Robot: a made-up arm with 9 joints. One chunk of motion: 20 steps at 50 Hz.
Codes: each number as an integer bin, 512 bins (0 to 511) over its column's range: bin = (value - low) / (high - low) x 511, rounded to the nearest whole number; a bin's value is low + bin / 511 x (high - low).
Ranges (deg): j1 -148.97..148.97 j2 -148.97..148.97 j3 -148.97..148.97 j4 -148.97..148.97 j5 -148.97..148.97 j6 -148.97..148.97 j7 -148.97..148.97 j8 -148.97..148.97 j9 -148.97..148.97
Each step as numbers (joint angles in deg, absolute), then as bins.
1 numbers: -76.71 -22.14 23.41 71.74 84.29 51.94 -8.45 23.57 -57.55
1 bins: 124 218 296 379 400 345 241 296 157
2 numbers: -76.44 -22.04 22.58 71.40 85.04 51.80 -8.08 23.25 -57.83
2 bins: 124 218 294 378 401 344 242 295 156
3 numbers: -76.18 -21.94 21.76 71.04 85.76 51.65 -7.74 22.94 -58.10
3 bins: 125 218 293 377 403 344 242 295 156
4 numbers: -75.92 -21.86 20.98 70.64 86.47 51.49 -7.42 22.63 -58.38
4 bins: 125 218 291 377 404 344 243 294 155
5 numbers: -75.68 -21.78 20.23 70.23 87.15 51.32 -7.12 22.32 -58.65
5 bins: 126 218 290 376 405 344 243 294 155
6 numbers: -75.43 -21.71 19.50 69.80 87.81 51.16 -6.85 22.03 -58.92
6 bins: 126 218 289 375 406 343 244 293 154
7 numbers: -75.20 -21.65 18.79 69.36 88.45 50.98 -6.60 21.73 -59.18
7 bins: 127 218 288 374 407 343 244 293 154
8 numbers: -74.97 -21.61 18.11 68.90 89.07 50.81 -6.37 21.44 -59.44
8 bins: 127 218 287 374 408 343 245 292 154
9 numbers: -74.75 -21.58 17.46 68.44 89.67 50.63 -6.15 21.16 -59.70
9 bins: 127 218 285 373 409 342 245 292 153
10 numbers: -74.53 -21.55 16.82 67.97 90.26 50.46 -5.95 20.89 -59.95
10 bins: 128 219 284 372 410 342 245 291 153
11 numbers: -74.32 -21.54 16.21 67.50 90.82 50.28 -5.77 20.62 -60.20
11 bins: 128 219 283 371 411 342 246 291 152
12 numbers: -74.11 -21.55 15.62 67.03 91.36 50.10 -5.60 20.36 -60.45
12 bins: 128 219 282 370 412 341 246 290 152
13 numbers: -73.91 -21.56 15.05 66.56 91.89 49.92 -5.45 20.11 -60.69
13 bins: 129 219 281 370 413 341 246 290 151
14 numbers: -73.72 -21.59 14.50 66.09 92.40 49.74 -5.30 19.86 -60.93
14 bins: 129 218 280 369 414 341 246 290 151
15 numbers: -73.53 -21.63 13.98 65.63 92.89 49.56 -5.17 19.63 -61.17
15 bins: 129 218 279 368 415 341 247 289 151
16 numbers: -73.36 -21.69 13.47 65.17 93.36 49.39 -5.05 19.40 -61.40
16 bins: 130 218 279 367 416 340 247 289 150
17 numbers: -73.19 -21.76 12.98 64.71 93.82 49.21 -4.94 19.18 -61.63
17 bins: 130 218 278 366 416 340 247 288 150
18 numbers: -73.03 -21.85 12.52 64.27 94.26 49.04 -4.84 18.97 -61.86
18 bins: 130 218 277 366 417 340 247 288 149
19 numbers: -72.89 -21.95 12.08 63.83 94.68 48.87 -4.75 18.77 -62.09
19 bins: 130 218 276 365 418 339 247 288 149
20 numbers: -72.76 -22.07 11.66 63.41 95.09 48.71 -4.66 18.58 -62.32
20 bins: 131 218 275 364 419 339 248 287 149
